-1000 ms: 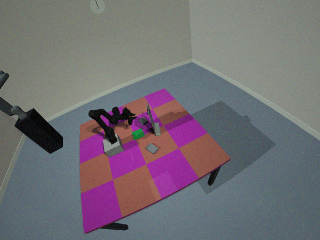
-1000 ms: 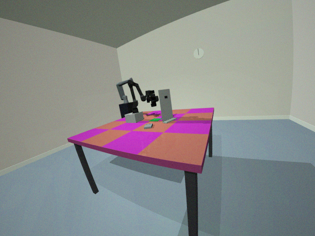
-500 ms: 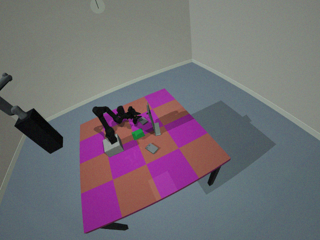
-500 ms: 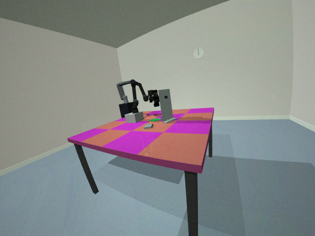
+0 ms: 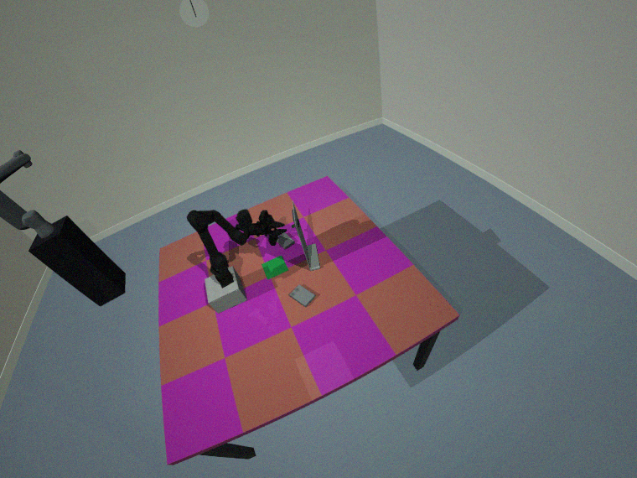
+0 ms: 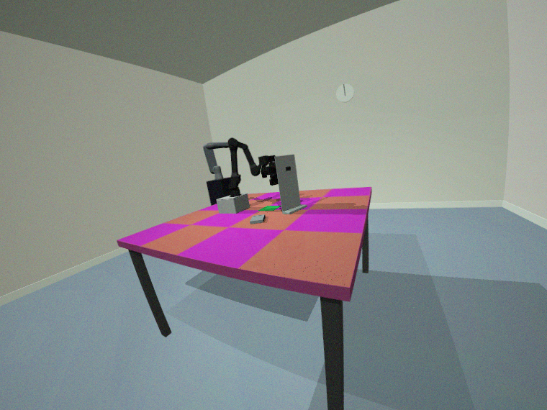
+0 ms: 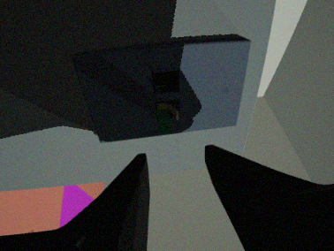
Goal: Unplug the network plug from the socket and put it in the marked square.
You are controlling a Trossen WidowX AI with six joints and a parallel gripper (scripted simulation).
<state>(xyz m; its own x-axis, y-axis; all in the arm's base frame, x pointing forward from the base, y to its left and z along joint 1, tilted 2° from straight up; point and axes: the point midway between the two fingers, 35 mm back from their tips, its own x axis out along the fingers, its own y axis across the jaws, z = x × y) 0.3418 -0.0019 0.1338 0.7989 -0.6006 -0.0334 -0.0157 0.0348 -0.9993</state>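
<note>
Now: the upright grey panel 100 mm below my gripper tip, 60 mm ahead of it and 20 mm to the right of it.
</note>
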